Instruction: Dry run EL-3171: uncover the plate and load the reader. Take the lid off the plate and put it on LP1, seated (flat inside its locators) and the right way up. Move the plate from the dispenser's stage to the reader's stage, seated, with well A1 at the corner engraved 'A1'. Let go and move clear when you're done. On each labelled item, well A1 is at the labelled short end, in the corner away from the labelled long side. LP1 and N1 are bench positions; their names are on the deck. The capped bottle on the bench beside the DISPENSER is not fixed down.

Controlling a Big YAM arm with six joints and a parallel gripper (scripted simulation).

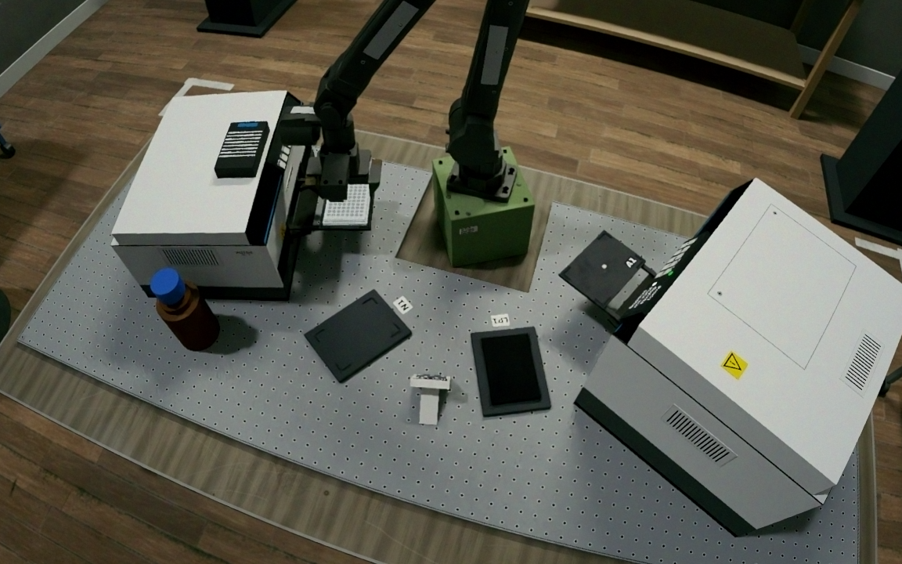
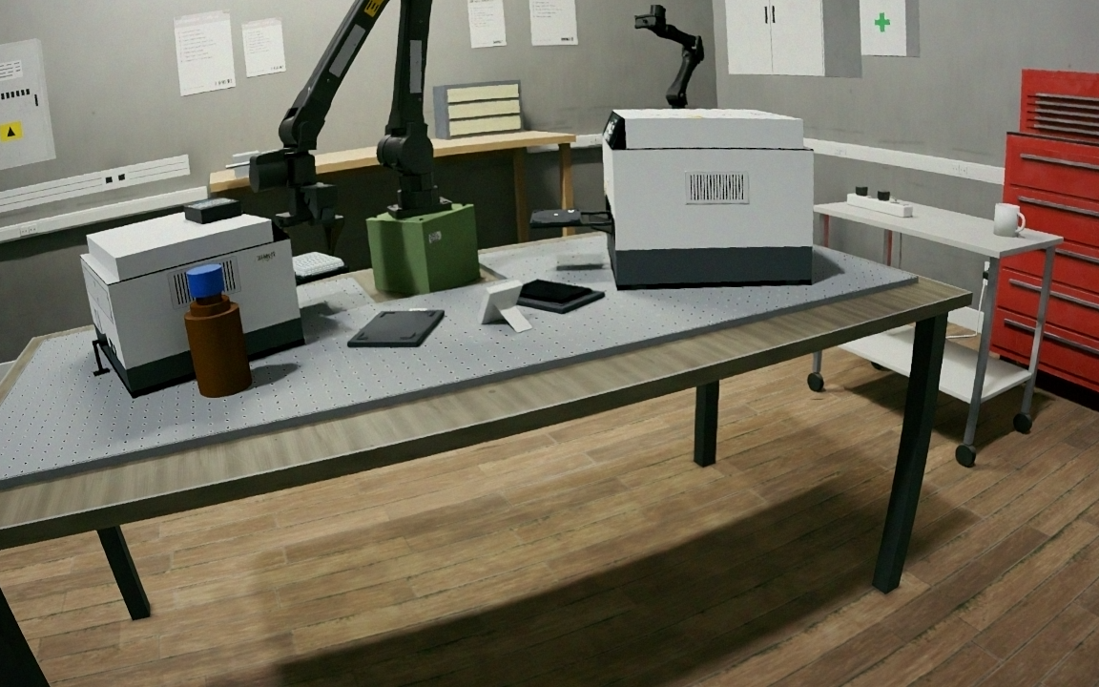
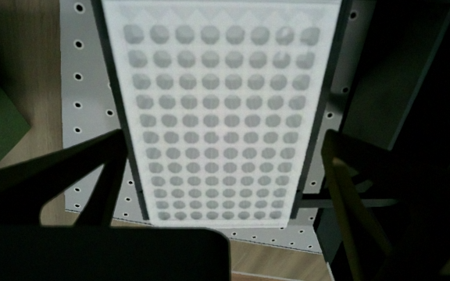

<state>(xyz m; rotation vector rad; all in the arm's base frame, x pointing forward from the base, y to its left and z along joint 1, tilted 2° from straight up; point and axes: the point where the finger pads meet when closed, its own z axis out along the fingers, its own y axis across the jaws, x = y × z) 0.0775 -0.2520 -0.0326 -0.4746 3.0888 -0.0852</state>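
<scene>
The well plate is 10 mm below my hand. Also, from my hand: brown capped bottle: 330 mm ahead, 200 mm to the right, 10 mm above; then dark lid: 220 mm ahead, 390 mm to the left, 80 mm below; then N1 nest: 240 mm ahead, 110 mm to the left, 90 mm below.
</scene>
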